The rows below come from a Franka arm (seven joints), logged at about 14 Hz.
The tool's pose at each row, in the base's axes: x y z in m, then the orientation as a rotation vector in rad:
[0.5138, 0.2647, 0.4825, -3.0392, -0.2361, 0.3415]
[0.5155, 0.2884, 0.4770, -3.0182, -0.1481, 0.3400]
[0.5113, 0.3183, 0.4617, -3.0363, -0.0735, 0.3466]
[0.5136, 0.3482, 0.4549, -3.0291, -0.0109, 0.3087]
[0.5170, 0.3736, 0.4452, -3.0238, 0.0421, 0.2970]
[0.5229, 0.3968, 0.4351, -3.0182, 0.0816, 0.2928]
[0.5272, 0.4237, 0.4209, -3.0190, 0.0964, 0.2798]
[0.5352, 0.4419, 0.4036, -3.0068, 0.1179, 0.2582]
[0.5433, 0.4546, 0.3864, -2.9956, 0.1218, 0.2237]
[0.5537, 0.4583, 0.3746, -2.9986, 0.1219, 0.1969]
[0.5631, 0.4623, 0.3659, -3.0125, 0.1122, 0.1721]
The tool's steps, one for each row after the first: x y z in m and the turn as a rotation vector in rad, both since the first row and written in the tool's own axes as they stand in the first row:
[0.0066, -0.0226, 0.0063, 0.0325, 0.0036, 0.0533]
[0.0107, -0.0513, 0.0238, 0.0223, 0.0012, 0.1041]
[0.0191, -0.0798, 0.0316, 0.0369, 0.0278, 0.1427]
[0.0286, -0.1035, 0.0417, 0.0464, 0.0368, 0.1763]
[0.0401, -0.1246, 0.0515, 0.0542, 0.0406, 0.2015]
[0.0517, -0.1492, 0.0658, 0.0547, 0.0495, 0.2110]
[0.0660, -0.1644, 0.0819, 0.0684, 0.0645, 0.2234]
[0.0795, -0.1742, 0.0975, 0.0807, 0.0878, 0.2241]
[0.0927, -0.1753, 0.1068, 0.0781, 0.1056, 0.2237]
[0.1042, -0.1771, 0.1134, 0.0642, 0.1214, 0.2179]

